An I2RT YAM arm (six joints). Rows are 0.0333 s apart.
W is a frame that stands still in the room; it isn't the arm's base.
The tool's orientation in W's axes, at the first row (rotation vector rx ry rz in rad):
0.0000, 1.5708, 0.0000
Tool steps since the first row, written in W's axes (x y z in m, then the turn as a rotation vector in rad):
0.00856, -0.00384, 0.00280, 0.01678, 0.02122, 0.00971
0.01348, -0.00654, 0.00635, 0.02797, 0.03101, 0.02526
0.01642, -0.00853, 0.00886, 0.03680, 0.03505, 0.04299
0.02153, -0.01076, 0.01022, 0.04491, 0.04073, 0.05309
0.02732, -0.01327, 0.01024, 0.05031, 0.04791, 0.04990
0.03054, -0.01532, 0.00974, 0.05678, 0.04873, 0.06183
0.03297, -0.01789, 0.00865, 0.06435, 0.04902, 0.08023
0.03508, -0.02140, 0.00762, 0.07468, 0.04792, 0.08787
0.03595, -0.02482, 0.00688, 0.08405, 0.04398, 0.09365
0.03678, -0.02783, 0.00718, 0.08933, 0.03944, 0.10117
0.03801, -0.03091, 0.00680, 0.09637, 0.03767, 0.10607
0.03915, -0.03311, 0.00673, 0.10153, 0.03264, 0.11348
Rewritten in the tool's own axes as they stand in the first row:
-0.00280, -0.00384, 0.00856, -0.00971, 0.02122, 0.01678
-0.00635, -0.00654, 0.01348, -0.02526, 0.03101, 0.02797
-0.00886, -0.00853, 0.01642, -0.04299, 0.03505, 0.03680
-0.01022, -0.01076, 0.02153, -0.05309, 0.04073, 0.04491
-0.01024, -0.01327, 0.02732, -0.04990, 0.04791, 0.05031
-0.00974, -0.01532, 0.03054, -0.06183, 0.04873, 0.05678
-0.00865, -0.01789, 0.03297, -0.08023, 0.04902, 0.06435
-0.00762, -0.02140, 0.03508, -0.08787, 0.04792, 0.07468
-0.00688, -0.02482, 0.03595, -0.09365, 0.04398, 0.08405
-0.00718, -0.02783, 0.03678, -0.10117, 0.03944, 0.08933
-0.00680, -0.03091, 0.03801, -0.10607, 0.03767, 0.09637
-0.00673, -0.03311, 0.03915, -0.11348, 0.03264, 0.10153

